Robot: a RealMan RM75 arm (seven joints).
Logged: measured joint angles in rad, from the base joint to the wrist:
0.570, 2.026, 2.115, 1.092, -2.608, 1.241, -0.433
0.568, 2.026, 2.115, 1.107, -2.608, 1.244, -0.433
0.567, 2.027, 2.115, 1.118, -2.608, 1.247, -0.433
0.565, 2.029, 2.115, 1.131, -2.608, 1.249, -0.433
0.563, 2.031, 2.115, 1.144, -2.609, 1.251, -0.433
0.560, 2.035, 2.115, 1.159, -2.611, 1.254, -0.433
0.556, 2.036, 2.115, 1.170, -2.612, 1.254, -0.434
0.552, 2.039, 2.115, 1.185, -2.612, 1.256, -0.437
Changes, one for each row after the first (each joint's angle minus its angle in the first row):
-0.002, 0.000, 0.000, 0.015, 0.000, 0.003, 0.000
-0.003, 0.001, 0.000, 0.026, 0.000, 0.006, 0.000
-0.005, 0.003, 0.000, 0.039, 0.000, 0.008, 0.000
-0.007, 0.005, 0.000, 0.052, -0.001, 0.010, 0.000
-0.010, 0.009, 0.000, 0.067, -0.003, 0.013, 0.000
-0.014, 0.010, 0.000, 0.078, -0.004, 0.013, -0.001
-0.018, 0.013, 0.000, 0.093, -0.004, 0.015, -0.004

